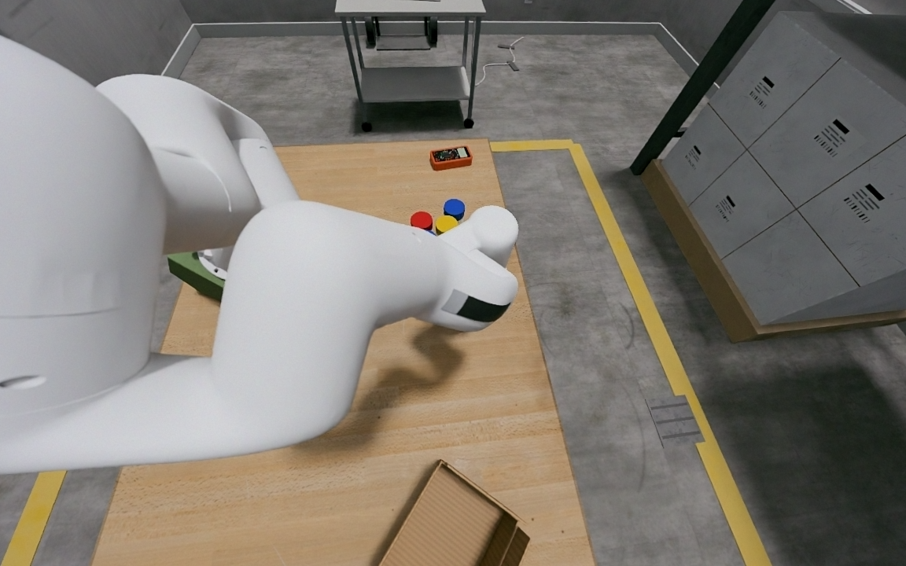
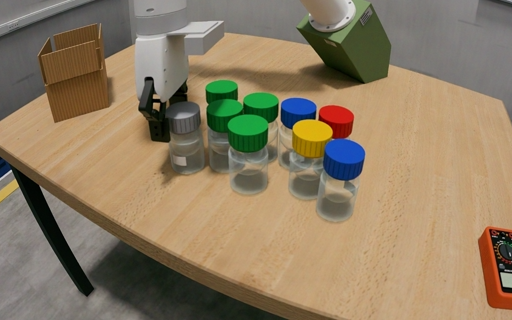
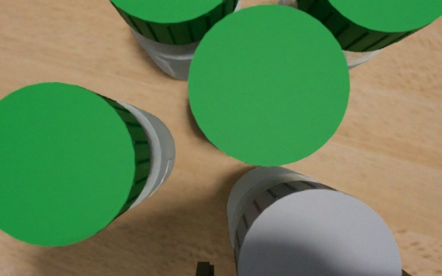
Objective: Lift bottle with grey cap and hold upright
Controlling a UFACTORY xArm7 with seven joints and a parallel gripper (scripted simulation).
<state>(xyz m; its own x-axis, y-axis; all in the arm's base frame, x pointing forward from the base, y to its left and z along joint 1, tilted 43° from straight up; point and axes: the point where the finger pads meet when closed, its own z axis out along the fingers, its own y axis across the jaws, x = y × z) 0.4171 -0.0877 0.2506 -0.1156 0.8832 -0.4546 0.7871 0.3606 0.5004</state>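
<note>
Right now the grey-capped bottle is 2 cm to the left of my hand and 4 cm below it. The rest, counted from my hand: orange multimeter: 8 cm ahead, 55 cm to the left, 7 cm below; yellow-capped bottle: 1 cm behind, 22 cm to the left, 4 cm below; red-capped bottle: 7 cm behind, 24 cm to the left, 4 cm below.
</note>
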